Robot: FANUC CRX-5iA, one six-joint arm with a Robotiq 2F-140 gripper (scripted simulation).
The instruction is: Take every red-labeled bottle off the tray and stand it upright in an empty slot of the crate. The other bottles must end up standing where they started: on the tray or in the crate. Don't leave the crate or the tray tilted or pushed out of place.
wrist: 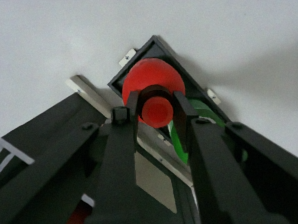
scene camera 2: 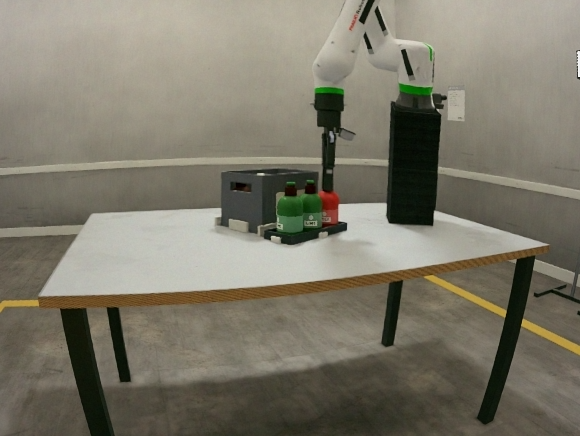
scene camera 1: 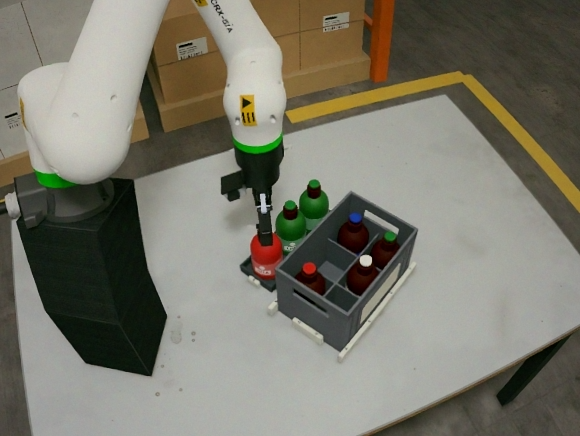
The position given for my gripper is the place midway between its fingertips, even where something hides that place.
Note:
I see my gripper [scene camera 1: 266, 237], a red-labeled bottle [scene camera 1: 265, 259], a grey crate [scene camera 1: 319, 247] and a dark tray [scene camera 2: 342, 226].
The red-labeled bottle also shows in the wrist view [wrist: 155, 80]. The grey crate also shows in scene camera 2 [scene camera 2: 258, 208]. The dark tray is seen too in the wrist view [wrist: 154, 48].

